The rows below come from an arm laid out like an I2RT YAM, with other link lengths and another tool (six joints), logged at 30 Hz.
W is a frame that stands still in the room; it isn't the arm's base.
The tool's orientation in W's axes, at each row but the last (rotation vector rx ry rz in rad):
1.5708, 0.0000, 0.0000
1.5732, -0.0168, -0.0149
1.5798, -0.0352, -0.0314
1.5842, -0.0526, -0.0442
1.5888, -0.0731, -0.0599
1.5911, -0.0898, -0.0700
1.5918, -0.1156, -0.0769
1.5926, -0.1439, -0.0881
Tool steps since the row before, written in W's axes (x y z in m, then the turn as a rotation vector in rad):
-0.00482, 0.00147, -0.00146, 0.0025, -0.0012, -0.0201
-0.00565, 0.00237, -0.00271, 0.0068, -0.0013, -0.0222
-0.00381, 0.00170, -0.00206, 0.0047, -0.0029, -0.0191
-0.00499, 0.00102, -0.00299, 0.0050, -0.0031, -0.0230
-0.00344, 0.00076, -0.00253, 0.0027, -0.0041, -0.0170
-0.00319, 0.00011, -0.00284, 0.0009, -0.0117, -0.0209
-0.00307, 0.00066, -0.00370, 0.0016, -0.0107, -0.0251
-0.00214, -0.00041, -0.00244, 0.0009, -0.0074, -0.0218
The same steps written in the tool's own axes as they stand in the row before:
-0.00482, -0.00146, -0.00147, 0.0025, -0.0201, 0.0012
-0.00570, -0.00271, -0.00225, 0.0068, -0.0222, 0.0012
-0.00388, -0.00207, -0.00152, 0.0048, -0.0191, 0.0029
-0.00506, -0.00297, -0.00067, 0.0051, -0.0230, 0.0031
-0.00351, -0.00251, -0.00042, 0.0029, -0.0169, 0.0042
-0.00322, -0.00280, 0.00028, 0.0018, -0.0207, 0.0120
-0.00321, -0.00363, -0.00019, 0.0023, -0.0249, 0.0110
-0.00214, -0.00235, 0.00079, 0.0012, -0.0216, 0.0078

